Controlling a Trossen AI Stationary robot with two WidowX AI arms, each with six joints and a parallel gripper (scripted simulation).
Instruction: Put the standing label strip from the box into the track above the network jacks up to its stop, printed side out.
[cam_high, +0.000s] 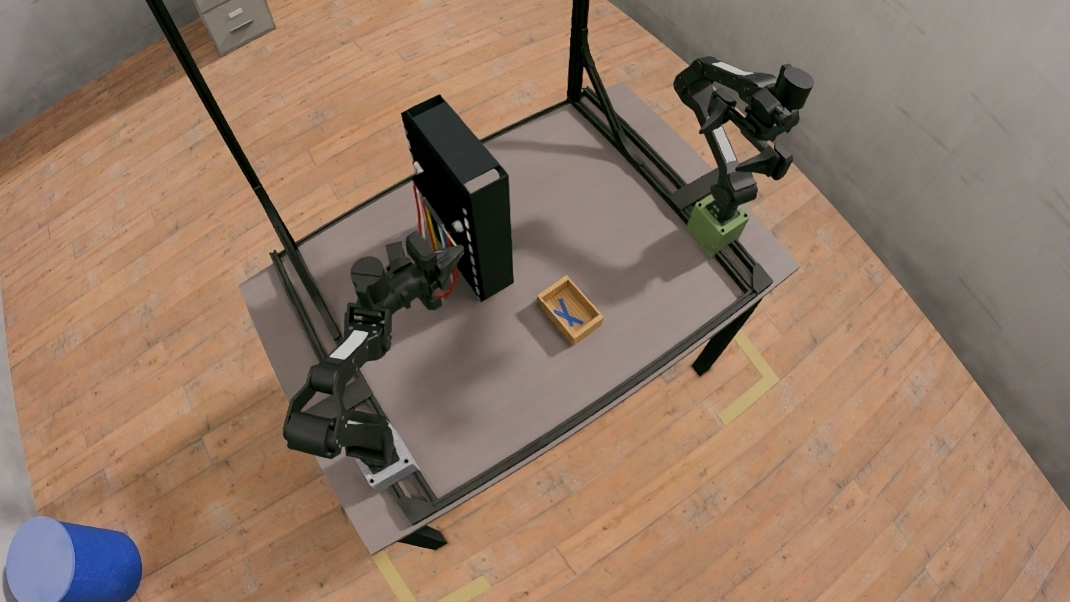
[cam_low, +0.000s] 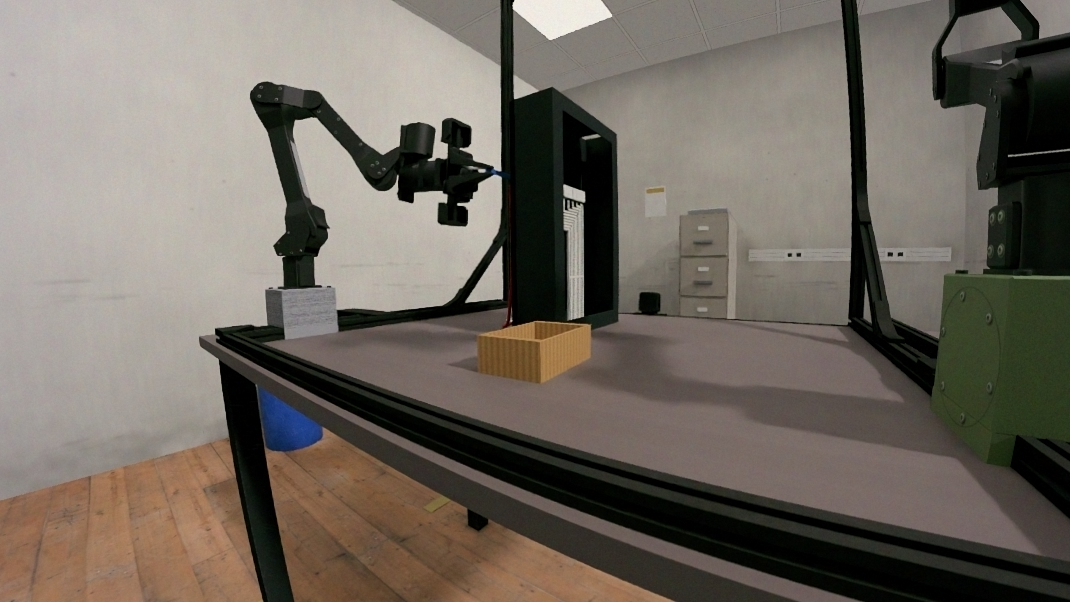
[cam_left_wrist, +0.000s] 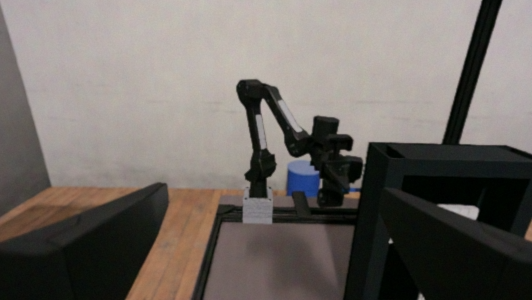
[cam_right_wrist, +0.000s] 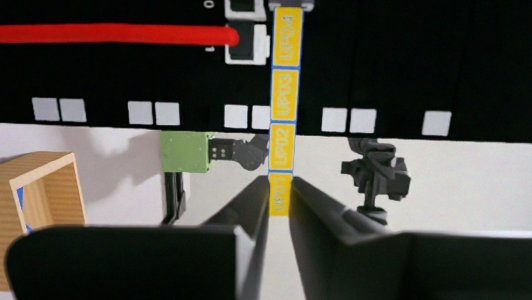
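Now: the label strip 30 mm behind my right hand and 30 mm to the left of it. Round my right hand: wooden box (120 mm ahead, 200 mm to the left, 270 mm below); black patch panel (140 mm behind, 70 mm to the left, 80 mm below).
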